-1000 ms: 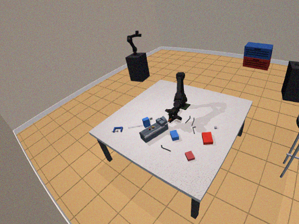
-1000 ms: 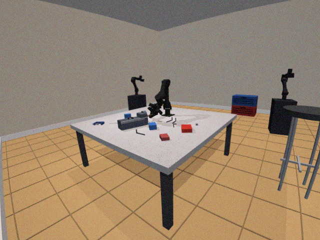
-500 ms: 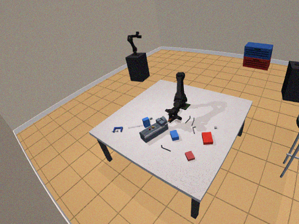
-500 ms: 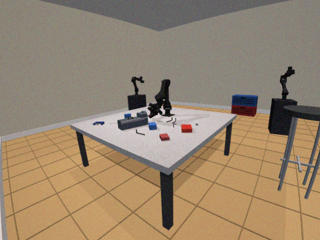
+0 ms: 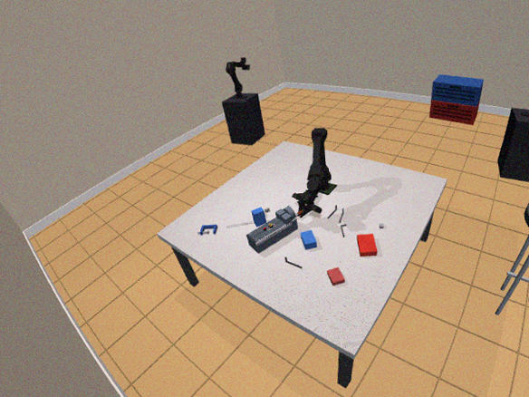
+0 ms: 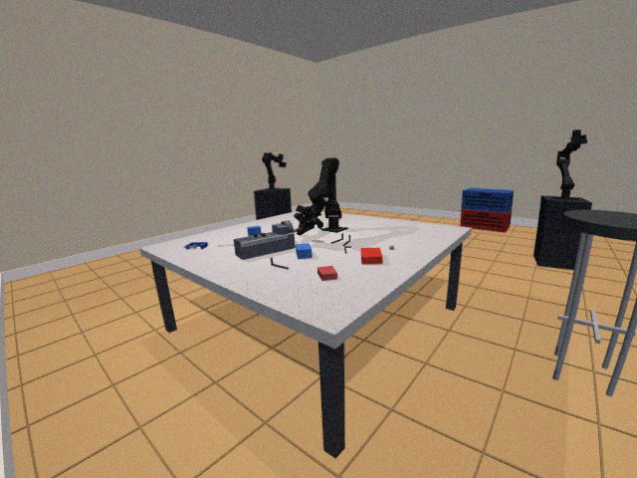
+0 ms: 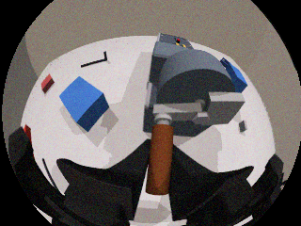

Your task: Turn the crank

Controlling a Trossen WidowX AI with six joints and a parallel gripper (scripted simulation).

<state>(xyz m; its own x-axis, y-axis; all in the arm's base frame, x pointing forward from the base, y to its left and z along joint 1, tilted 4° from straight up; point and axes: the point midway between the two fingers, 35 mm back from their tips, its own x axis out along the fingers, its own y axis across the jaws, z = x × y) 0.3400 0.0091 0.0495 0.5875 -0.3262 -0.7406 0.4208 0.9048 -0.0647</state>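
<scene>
Right now the brown crank handle is 20 mm behind my gripper tip, 20 mm above it and 10 mm to the left of it. Round my gripper tip: red pointer (170 mm ahead, 110 mm to the right, 30 mm above).
</scene>
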